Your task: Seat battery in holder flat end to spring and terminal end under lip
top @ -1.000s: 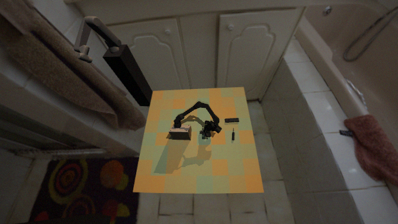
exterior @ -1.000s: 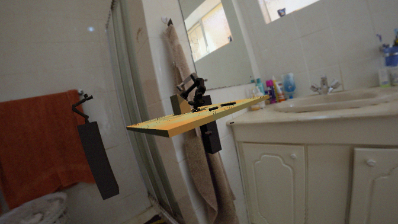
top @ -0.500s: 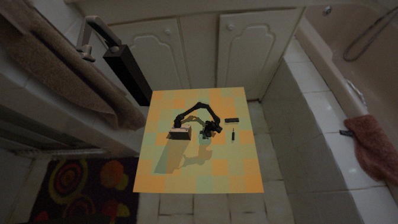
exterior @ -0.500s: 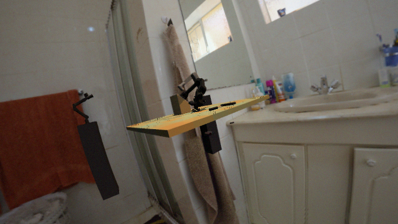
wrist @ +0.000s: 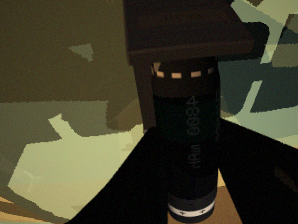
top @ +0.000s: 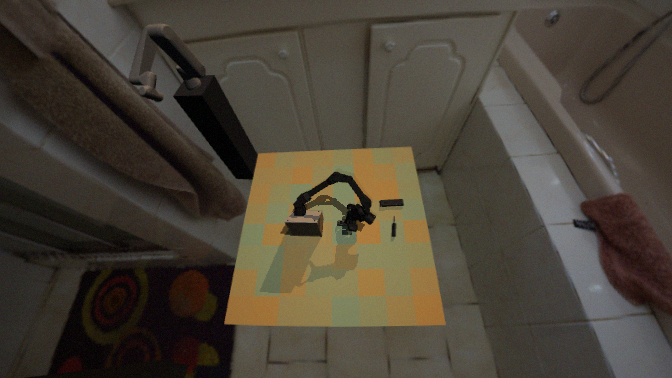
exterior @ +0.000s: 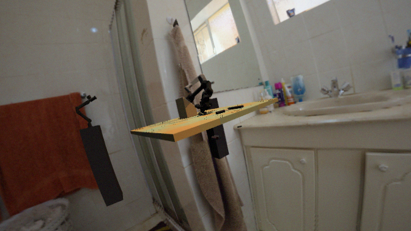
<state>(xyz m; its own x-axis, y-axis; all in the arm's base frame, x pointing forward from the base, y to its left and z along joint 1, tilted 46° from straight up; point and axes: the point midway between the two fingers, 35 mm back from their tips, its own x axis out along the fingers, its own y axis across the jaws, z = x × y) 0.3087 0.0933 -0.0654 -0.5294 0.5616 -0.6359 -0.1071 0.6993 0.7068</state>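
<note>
The battery is 1 cm above my gripper tip. From my gripper tip the other things lie so: flat black block (31 cm ahead, 18 cm to the left, 1 cm below).
</note>
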